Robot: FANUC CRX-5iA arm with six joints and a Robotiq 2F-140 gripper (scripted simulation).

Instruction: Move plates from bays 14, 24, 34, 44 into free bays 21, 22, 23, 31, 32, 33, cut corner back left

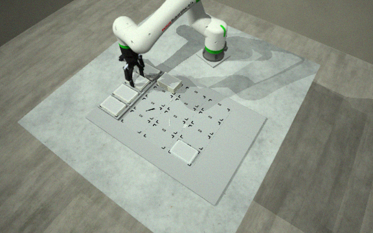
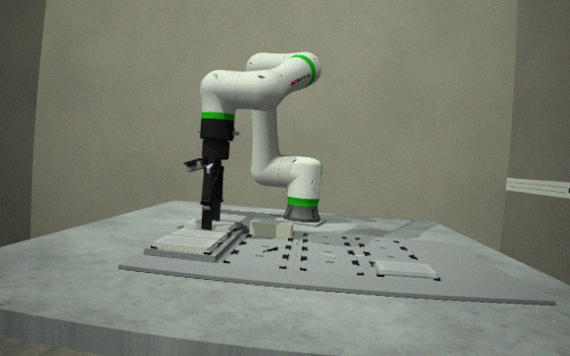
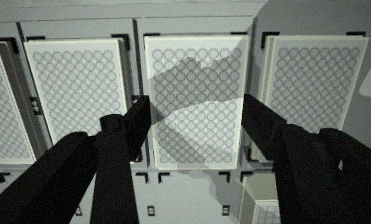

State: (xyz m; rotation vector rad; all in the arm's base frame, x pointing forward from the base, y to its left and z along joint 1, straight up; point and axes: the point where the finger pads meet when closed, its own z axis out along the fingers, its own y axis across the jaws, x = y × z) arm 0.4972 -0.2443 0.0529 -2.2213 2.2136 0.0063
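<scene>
Now: hand 16 cm to the right of the sealed deep-well block, 11 cm past it and 3 cm above it. From my hand the other things lie so: plate (49 cm to the left, 21 cm ahead, 5 cm below); white tip (33 cm to the left, 11 cm ahead, 5 cm below); thin black stick (18 cm to the left, 11 cm ahead, 5 cm below).
</scene>
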